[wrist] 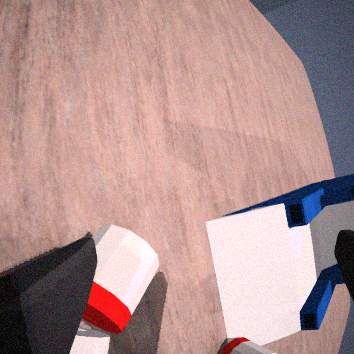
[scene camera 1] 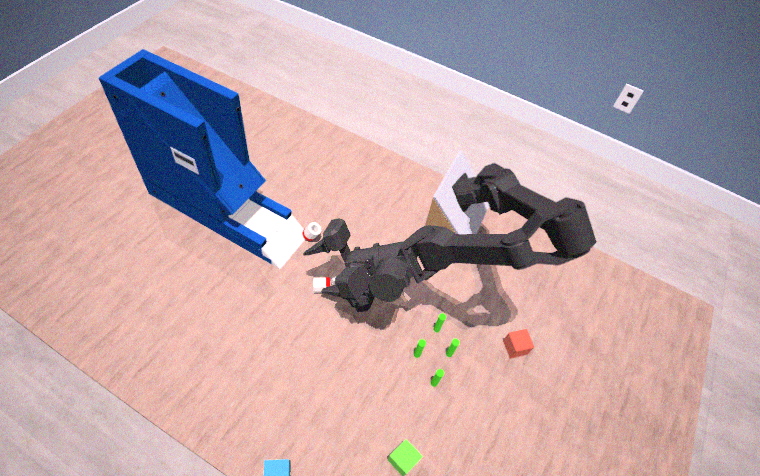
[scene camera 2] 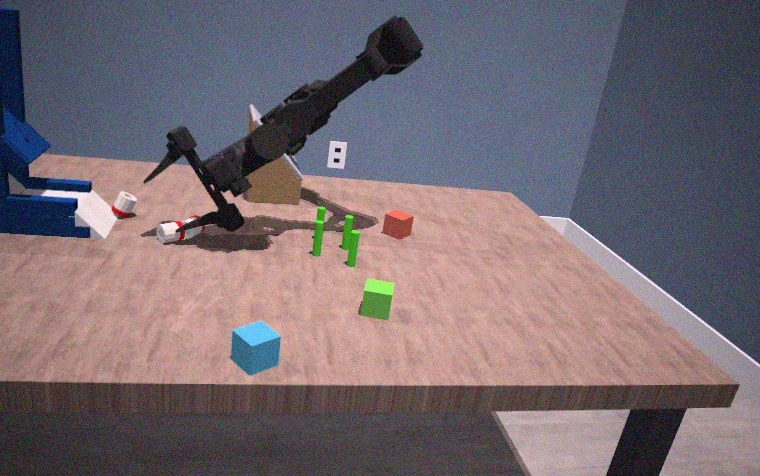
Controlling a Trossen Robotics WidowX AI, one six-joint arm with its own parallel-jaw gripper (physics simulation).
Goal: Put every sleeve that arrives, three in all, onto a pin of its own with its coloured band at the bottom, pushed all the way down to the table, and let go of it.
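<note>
A white sleeve with a red band [scene camera 1: 312, 231] [scene camera 2: 124, 204] [wrist: 246, 347] stands near the chute's end, band low. A second sleeve [scene camera 1: 319, 284] [scene camera 2: 167, 232] [wrist: 125, 260] lies on its side, its band toward the arm. A third sleeve [scene camera 2: 193, 226] [wrist: 90, 345] lies end to end behind it, mostly hidden in scene camera 1. My gripper [scene camera 1: 313, 273] [scene camera 2: 161, 206] [wrist: 221, 249] is wide open and empty, tilted above the table; one finger partly covers the lying sleeves. Several green pins [scene camera 1: 440, 322] [scene camera 1: 437, 377] [scene camera 2: 318, 238] [scene camera 2: 352, 248] stand bare.
The blue chute [scene camera 1: 173, 145] [scene camera 2: 42, 215] has a white ramp [scene camera 1: 280, 238] [scene camera 2: 96, 214] [wrist: 265, 275]. A red cube [scene camera 1: 518, 343] [scene camera 2: 397, 224], green cube [scene camera 1: 404, 457] [scene camera 2: 377, 299] and blue cube [scene camera 1: 277, 467] [scene camera 2: 255, 348] surround the pins' area. A house-shaped block [scene camera 1: 441, 218] [scene camera 2: 274, 182] stands behind the arm.
</note>
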